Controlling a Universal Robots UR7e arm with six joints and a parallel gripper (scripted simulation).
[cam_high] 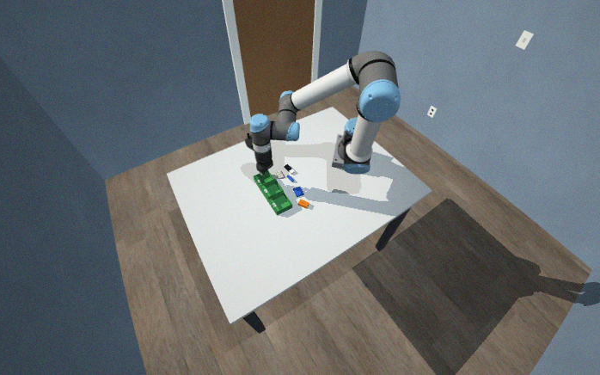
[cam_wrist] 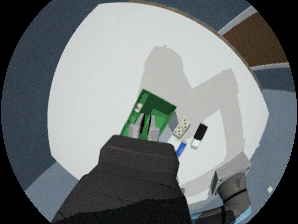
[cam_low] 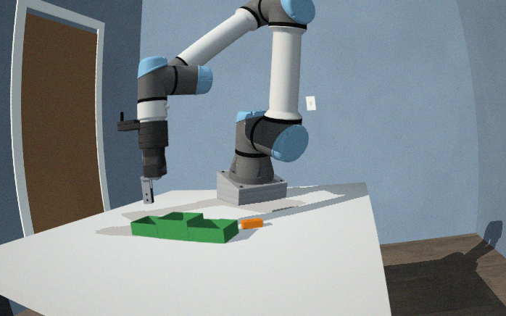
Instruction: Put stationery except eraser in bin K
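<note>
Right now my hand is 8 cm to the right of the three joined green bins and 7 cm above it. From my hand the other things lie so: white die 10 cm behind, 9 cm below; then blue stick 13 cm behind, 5 cm to the left, 9 cm below; then blue block 12 cm behind, 14 cm to the left, 9 cm below.
</note>
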